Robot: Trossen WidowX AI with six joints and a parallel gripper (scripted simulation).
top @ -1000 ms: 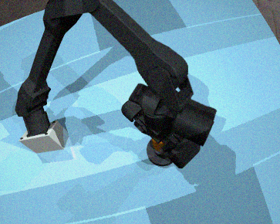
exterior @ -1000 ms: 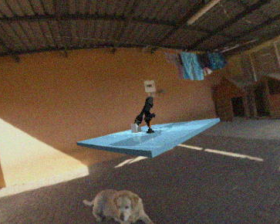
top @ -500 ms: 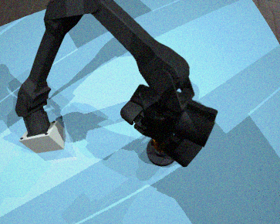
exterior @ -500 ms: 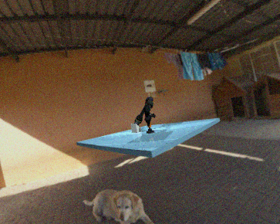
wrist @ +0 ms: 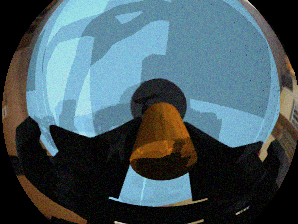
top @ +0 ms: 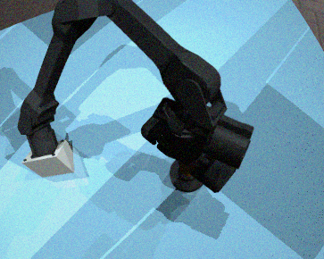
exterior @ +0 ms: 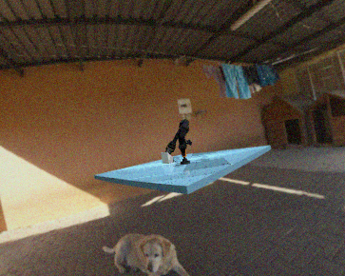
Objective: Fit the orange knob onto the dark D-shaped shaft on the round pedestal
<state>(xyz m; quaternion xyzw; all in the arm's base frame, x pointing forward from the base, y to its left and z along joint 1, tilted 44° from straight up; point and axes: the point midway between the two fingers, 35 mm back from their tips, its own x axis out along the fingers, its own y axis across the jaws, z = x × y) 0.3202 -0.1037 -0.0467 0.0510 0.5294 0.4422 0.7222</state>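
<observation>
Right now my gripper tip is 40 mm above the dark round pedestal. The rest, counted from my gripper tip: orange knob: 20 mm above.
</observation>
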